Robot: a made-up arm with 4 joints.
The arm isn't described. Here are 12 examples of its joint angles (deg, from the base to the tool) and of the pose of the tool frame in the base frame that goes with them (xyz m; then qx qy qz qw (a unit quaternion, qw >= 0)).
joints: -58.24 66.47 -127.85 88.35
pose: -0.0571 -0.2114 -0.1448 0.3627 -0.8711 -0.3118 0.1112
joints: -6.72 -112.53 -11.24 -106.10
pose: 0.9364 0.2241 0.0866 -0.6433 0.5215 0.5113 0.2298
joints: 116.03 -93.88 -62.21 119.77
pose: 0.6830 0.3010 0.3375 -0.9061 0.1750 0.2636 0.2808
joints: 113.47 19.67 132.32 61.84
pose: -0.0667 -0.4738 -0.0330 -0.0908 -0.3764 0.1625 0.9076
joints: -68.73 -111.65 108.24 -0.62
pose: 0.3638 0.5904 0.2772 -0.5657 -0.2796 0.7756 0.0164
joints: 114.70 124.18 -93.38 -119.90
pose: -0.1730 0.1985 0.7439 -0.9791 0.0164 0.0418 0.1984
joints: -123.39 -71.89 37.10 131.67
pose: 0.7322 0.4889 0.0838 0.0641 0.0392 0.9033 0.4224
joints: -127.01 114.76 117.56 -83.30
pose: -0.0384 0.2267 -0.4949 -0.2173 0.2432 0.9301 0.1690
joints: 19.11 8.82 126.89 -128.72
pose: -0.1904 -0.0871 0.6002 -0.3283 0.5616 -0.7359 0.1880
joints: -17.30 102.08 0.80 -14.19
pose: -0.8331 0.4114 -0.0045 -0.0031 -0.0340 -0.7759 0.6300
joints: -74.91 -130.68 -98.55 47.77
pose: 0.2610 -0.3593 -0.1654 0.0991 0.6643 0.0128 0.7408
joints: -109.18 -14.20 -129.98 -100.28
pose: -0.1809 -0.2922 0.2464 0.1616 0.8181 0.0984 0.5430
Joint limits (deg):
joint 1: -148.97..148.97
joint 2: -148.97..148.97
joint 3: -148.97..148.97
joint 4: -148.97..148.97
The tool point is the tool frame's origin. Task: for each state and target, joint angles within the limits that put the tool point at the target. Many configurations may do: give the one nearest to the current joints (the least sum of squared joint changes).
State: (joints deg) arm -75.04 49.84 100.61 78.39
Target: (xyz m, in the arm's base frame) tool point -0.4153 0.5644 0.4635
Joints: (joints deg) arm -93.44 37.88 66.04 70.96
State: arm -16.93 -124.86 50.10 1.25
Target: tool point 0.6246 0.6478 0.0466
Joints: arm -62.63 -126.34 69.93 5.33
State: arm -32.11 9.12 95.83 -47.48
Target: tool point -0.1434 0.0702 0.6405
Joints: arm -13.49 -14.67 132.15 -43.78
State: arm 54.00 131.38 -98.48 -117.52
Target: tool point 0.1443 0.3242 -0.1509
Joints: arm 9.24 139.27 -130.90 -117.51
